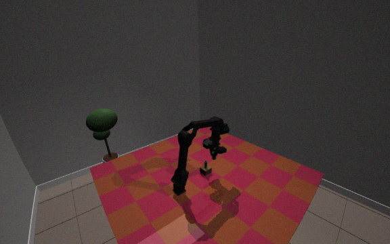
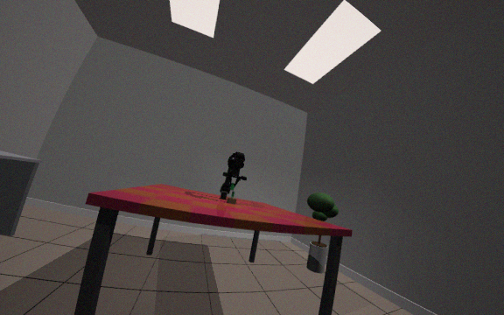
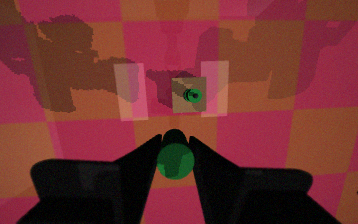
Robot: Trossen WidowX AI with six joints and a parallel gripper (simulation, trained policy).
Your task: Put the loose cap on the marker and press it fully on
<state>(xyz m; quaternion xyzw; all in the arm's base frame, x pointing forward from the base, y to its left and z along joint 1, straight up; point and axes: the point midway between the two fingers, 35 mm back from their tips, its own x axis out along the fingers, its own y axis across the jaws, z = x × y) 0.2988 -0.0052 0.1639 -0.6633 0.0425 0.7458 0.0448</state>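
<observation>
The tan holder block is 40 mm behind my gripper tip, 30 mm to the left of it and 110 mm below it. Also, from my gripper tip: green cap 10 mm ahead, 10 mm above.
</observation>
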